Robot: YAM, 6 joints.
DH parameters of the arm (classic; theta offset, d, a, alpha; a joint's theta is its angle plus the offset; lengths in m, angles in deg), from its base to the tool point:
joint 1: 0 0.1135 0.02 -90
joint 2: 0 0 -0.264 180
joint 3: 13.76 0 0.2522 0
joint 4: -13.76 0 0.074 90
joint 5: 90 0 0 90
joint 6: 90 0.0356 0 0
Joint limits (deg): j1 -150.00..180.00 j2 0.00..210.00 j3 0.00..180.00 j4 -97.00..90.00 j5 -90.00..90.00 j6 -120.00..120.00
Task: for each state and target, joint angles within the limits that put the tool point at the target. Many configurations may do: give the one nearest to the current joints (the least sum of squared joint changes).
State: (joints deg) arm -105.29 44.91 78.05 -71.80 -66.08 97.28
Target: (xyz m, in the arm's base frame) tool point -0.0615 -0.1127 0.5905
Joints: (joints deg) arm -132.24 67.21 116.40 -43.63 -58.12 97.28
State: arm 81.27 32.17 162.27 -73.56 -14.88 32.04
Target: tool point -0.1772 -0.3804 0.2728
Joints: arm 66.33 0.15 149.63 -97.00 -15.62 32.04
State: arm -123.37 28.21 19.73 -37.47 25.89 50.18
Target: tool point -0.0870 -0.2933 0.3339
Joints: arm -104.15 76.04 64.38 -13.18 20.87 50.18
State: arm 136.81 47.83 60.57 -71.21 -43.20 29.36
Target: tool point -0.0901 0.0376 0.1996
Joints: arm 143.12 49.58 32.46 -76.29 -42.39 29.36
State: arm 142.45 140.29 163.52 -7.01 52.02 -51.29
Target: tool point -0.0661 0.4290 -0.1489
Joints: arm 102.61 173.56 108.16 -28.11 54.93 -51.29
